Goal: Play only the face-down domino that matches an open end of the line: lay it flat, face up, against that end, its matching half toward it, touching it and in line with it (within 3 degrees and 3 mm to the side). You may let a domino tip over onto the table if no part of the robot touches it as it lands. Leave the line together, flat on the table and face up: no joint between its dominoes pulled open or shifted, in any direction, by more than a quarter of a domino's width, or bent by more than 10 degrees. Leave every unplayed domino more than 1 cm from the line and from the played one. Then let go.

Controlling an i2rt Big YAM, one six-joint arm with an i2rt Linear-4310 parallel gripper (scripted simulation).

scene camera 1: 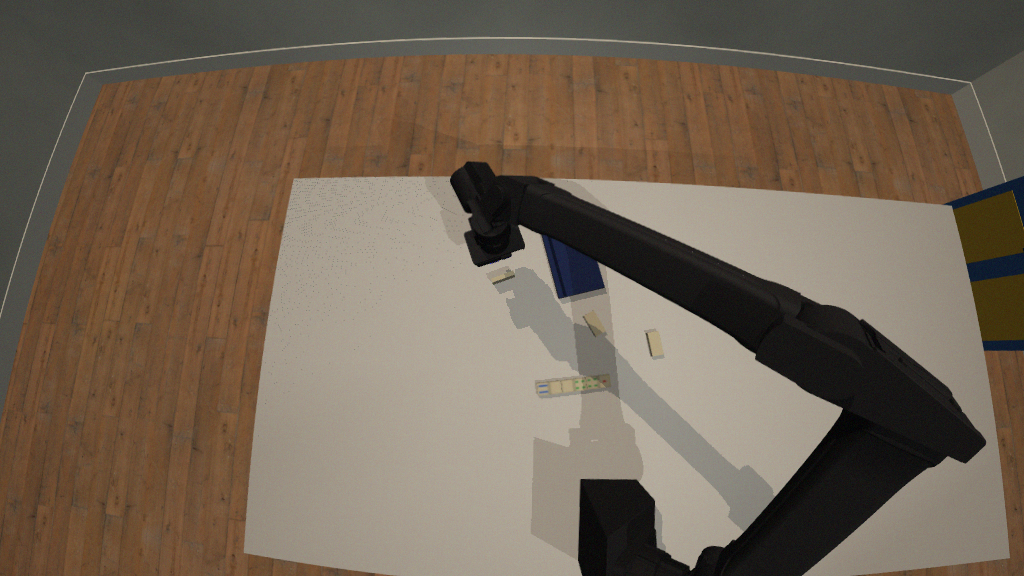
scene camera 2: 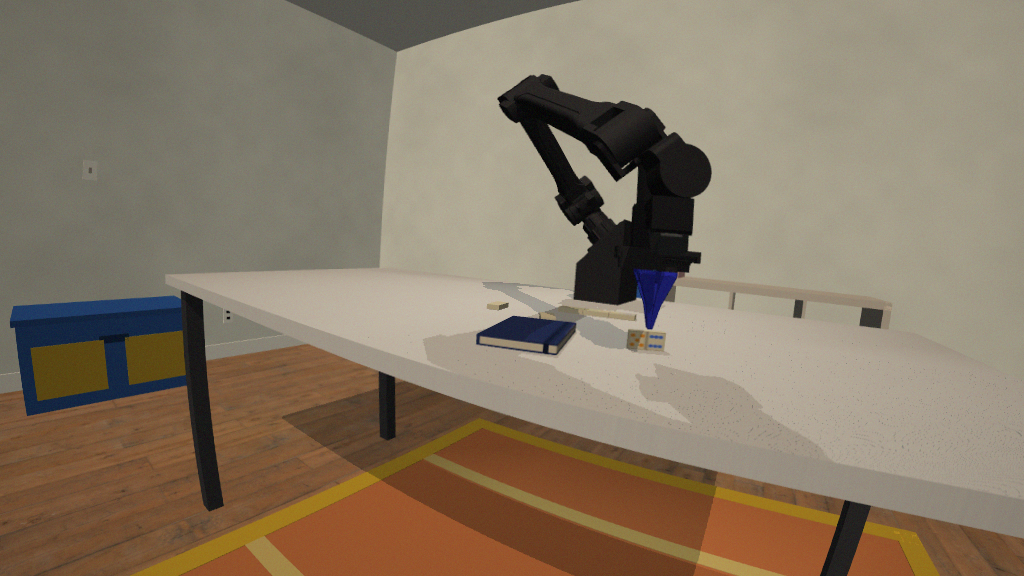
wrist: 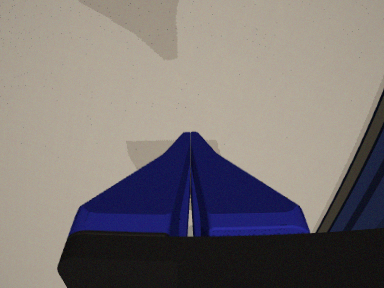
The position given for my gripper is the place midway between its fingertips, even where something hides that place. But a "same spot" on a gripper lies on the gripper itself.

My gripper shows in scene camera 1 (497, 253), in scene camera 2 and in the wrist view. The same spot on my gripper: (wrist: 139, 225) is (scene camera 2: 666, 273).
